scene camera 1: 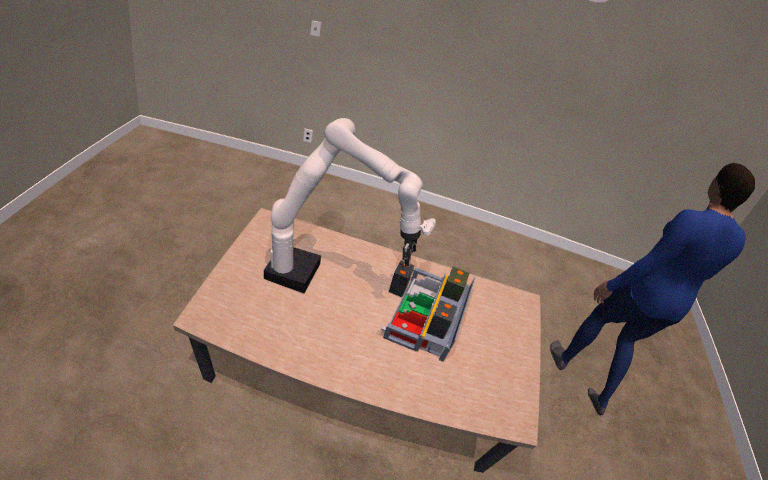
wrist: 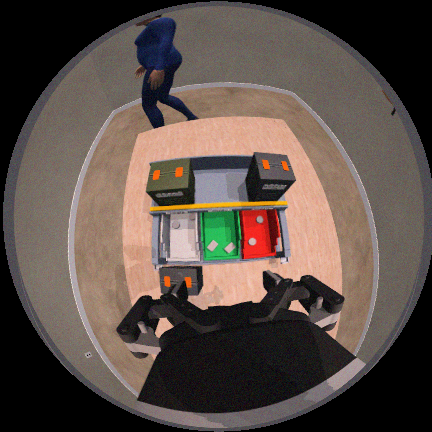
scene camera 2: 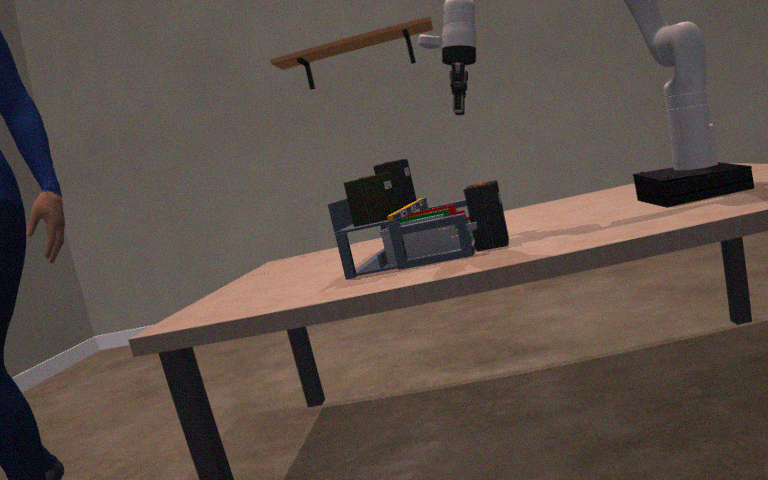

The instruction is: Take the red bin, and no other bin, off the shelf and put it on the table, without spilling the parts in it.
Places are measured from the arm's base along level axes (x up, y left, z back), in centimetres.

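Where they show: gripper, fingertip midpoint: (scene camera 1: pixel 410 258) (wrist: pixel 224 284) (scene camera 2: pixel 458 114); arm's base at its link origin: (scene camera 1: pixel 283 266) (scene camera 2: pixel 693 167).
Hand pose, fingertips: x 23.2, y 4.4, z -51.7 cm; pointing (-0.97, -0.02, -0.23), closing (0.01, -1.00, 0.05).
Things, the pixels of their top centre, and the offset from my fingertips. Level surfaces: height alone.
- red bin at its top centre: (scene camera 2: pixel 438 208) (wrist: pixel 261 225) (scene camera 1: pixel 414 322) dx -20.9, dy -13.0, dz -9.6 cm
- wooden table at its surface level: dx -29.0 cm
- green bin at its top centre: (scene camera 2: pixel 430 214) (wrist: pixel 220 226) (scene camera 1: pixel 423 303) dx -20.9, dy -1.9, dz -11.2 cm
- white bin at its top centre: (scene camera 2: pixel 423 220) (wrist: pixel 177 228) (scene camera 1: pixel 430 286) dx -20.9, dy +9.2, dz -12.3 cm
- green case at its top centre: (scene camera 2: pixel 367 176) (wrist: pixel 166 172) (scene camera 1: pixel 459 276) dx -9.1, dy +8.2, dz -22.1 cm
The red bin (scene camera 1: pixel 416 319) (scene camera 2: pixel 456 210) (wrist: pixel 263 233) sits in the lower front row of the grey shelf (scene camera 2: pixel 398 249) (wrist: pixel 220 187), at the right end in the wrist view. Two small round grey parts lie in it. The shelf stands on the wooden table (scene camera 1: pixel 317 339) (scene camera 2: pixel 271 288) (wrist: pixel 240 135). My gripper (scene camera 1: pixel 406 262) (scene camera 2: pixel 458 112) (wrist: pixel 224 284) is open and empty, pointing down. It hangs well above the table, on the robot-base side of the shelf and near its white-bin end in scene camera 1. It is apart from the red bin. In scene camera 2 the red bin is mostly hidden.
The green bin (scene camera 1: pixel 421 299) (wrist: pixel 220 231) sits beside the red one, then a white bin (wrist: pixel 184 243). A green case (scene camera 1: pixel 455 284) (wrist: pixel 171 182) and a dark case (wrist: pixel 270 177) stand on the upper level. Another dark case (scene camera 1: pixel 401 281) (scene camera 2: pixel 485 216) stands beside the shelf. A person (scene camera 1: pixel 688 266) stands beyond the table.
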